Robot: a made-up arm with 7 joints.
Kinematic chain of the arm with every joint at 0, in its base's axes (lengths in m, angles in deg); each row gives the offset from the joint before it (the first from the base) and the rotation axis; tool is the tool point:
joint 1: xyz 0 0 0.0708 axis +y
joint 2: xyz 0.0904 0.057 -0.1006 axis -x
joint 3: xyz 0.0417 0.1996 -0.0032 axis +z
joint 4: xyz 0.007 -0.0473 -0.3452 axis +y
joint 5: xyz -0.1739 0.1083 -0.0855 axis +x
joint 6: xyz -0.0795 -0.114 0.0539 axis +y
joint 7: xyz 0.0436 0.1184 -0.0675 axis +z
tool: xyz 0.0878 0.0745 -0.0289
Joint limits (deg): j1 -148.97..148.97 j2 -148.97..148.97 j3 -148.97..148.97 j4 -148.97..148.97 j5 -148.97..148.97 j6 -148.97..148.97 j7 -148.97..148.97
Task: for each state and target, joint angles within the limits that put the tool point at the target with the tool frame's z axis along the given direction. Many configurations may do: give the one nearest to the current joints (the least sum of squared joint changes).
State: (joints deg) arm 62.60 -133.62 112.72 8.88 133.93 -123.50 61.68
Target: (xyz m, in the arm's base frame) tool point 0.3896 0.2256 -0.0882 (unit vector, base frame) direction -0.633 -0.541 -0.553
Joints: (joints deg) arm 49.88 -123.71 142.06 45.42 146.44 -123.54 56.57
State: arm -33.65 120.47 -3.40 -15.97 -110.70 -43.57 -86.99
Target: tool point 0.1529 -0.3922 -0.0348 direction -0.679 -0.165 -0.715
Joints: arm -50.98 108.16 46.28 -37.75 -67.87 -41.36 -79.38
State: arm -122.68 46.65 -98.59 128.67 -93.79 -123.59 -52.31
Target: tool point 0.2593 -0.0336 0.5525 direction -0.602 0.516 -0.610
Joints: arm -94.73 90.13 -51.77 125.42 -79.06 -148.97 -72.74
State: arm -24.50 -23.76 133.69 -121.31 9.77 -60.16 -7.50
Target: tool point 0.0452 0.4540 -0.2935 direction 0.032 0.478 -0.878
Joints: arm -8.81 -32.33 107.05 -121.88 -11.99 -55.82 -14.96
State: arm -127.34 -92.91 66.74 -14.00 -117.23 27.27 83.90
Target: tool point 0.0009 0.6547 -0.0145 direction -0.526 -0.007 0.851
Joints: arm -76.34 -93.96 31.29 -17.62 -143.98 65.64 68.09
